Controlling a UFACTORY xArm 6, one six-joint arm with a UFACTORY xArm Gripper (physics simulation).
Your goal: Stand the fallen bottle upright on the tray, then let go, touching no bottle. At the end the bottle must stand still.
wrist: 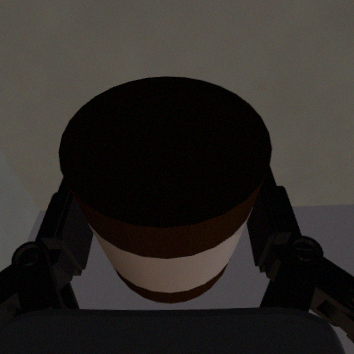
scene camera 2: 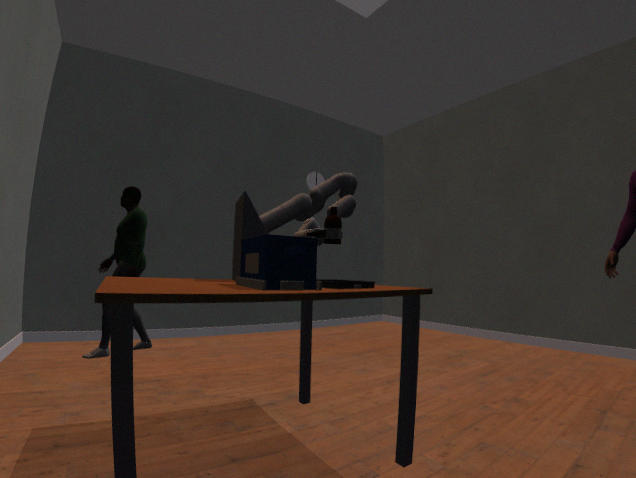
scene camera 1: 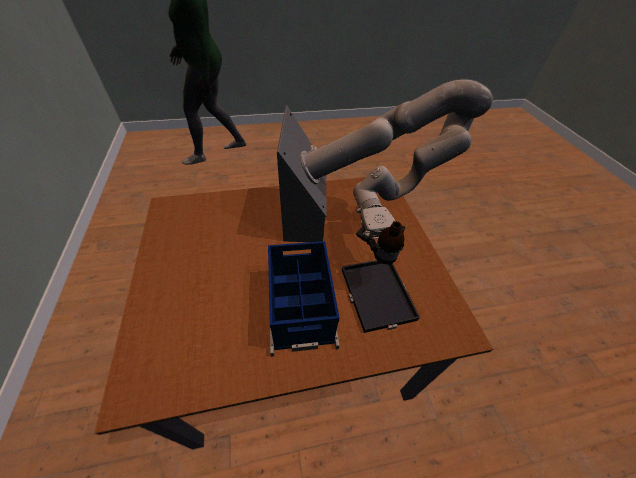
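Where they show: gripper, fingertip midpoint: (wrist: 168, 182) (scene camera 2: 333, 234) (scene camera 1: 389, 249); arm's base at its link origin: (scene camera 2: 257, 227) (scene camera 1: 309, 168).
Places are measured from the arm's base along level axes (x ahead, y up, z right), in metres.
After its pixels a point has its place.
A brown bottle (scene camera 1: 391, 240) @(z -0.189, x 0.391, y 0.024 m) (scene camera 2: 333, 226) @(z -0.185, x 0.396, y -0.018 m) (wrist: 167, 150) @(z -0.207, x 0.348, y -0.085 m) with a pale label band hangs upright in the air, neck up. My gripper (scene camera 1: 387, 250) @(z -0.205, x 0.369, y -0.047 m) (scene camera 2: 332, 234) @(z -0.205, x 0.369, y -0.047 m) (wrist: 168, 182) @(z -0.205, x 0.369, y -0.047 m) is shut on its body, one finger on each side of the label in the wrist view. The wrist view shows the bottle's dark round base. The dark tray (scene camera 1: 383, 300) @(z -0.216, x 0.425, y -0.259 m) (scene camera 2: 352, 283) @(z -0.193, x 0.524, y -0.245 m) lies flat on the table. The bottle is well above tray height in scene camera 2. In scene camera 1 its base shows near the tray's back edge.
A blue divided crate (scene camera 1: 304, 321) @(z 0.073, x 0.551, y -0.092 m) (scene camera 2: 287, 262) @(z 0.088, x 0.552, y -0.175 m) stands on the table (scene camera 1: 195, 334) @(z 0.408, x 0.474, y -0.264 m) (scene camera 2: 205, 297) @(z 0.373, x 0.693, y -0.273 m), beside the tray. The arm's grey mounting block (scene camera 1: 303, 218) @(z 0.033, x 0.129, y -0.129 m) (scene camera 2: 240, 231) @(z 0.105, x 0.061, y -0.032 m) stands behind the crate. A person in green (scene camera 1: 197, 56) (scene camera 2: 130, 236) is on the floor beyond the table.
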